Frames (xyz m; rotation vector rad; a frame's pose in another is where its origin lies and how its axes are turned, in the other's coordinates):
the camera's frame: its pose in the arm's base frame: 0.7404 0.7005 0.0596 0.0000 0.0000 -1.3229
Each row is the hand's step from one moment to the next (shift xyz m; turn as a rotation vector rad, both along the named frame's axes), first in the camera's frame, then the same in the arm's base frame.
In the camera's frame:
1: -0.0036 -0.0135 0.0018 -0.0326 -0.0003 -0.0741
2: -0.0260 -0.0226 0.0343 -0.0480 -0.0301 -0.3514
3: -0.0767 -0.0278 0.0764 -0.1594 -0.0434 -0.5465
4: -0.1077 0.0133 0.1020 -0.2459 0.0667 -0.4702
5: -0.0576 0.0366 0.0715 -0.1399 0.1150 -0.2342
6: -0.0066 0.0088 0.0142 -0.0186 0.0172 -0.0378
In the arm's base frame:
1: -0.0140 0.0002 0.0018 -0.0083 0.0315 -0.0741
2: -0.0283 0.0197 0.0343 -0.0410 0.0391 -0.3514
3: -0.0458 0.0675 0.0764 -0.0812 0.1439 -0.5465
4: -0.0135 0.1077 0.1020 0.0043 0.2547 -0.4702
5: 0.0213 0.0648 0.0715 0.0772 0.1638 -0.2342
6: 0.0069 0.0086 0.0142 0.0121 0.0223 -0.0378

